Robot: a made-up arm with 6 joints.
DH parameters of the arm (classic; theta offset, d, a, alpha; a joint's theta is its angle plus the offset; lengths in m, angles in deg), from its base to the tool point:
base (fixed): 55.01 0 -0.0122 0
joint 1: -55.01 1.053 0.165 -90
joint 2: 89.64 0 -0.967 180
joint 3: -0.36 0.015 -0.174 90
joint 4: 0 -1.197 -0.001 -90
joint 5: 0 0.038 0.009 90
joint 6: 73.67 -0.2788 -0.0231 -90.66
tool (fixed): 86.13 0.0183 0 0
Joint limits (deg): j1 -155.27..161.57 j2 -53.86..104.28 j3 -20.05..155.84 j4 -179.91..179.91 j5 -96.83..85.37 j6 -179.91..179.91
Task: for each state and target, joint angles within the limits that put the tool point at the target. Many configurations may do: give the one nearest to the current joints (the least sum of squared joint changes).
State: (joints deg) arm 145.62 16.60 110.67 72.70 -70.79 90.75
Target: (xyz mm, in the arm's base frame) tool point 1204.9 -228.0 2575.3
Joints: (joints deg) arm 156.44 -14.27 132.16 77.66 -72.31 91.21
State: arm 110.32 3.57 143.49 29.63 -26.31 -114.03
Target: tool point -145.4 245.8 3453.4
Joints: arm 137.98 16.46 106.43 27.33 -10.19 -111.77
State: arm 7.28 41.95 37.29 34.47 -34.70 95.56
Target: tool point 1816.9 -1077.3 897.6
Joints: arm -26.41 52.96 19.94 35.16 -40.67 96.14
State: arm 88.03 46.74 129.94 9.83 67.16 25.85
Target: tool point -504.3 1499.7 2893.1
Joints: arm 107.49 54.63 102.17 12.49 50.10 27.59
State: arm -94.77 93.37 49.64 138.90 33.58 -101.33
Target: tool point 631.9 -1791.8 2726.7
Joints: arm -74.41 42.78 80.10 135.08 31.53 -101.79
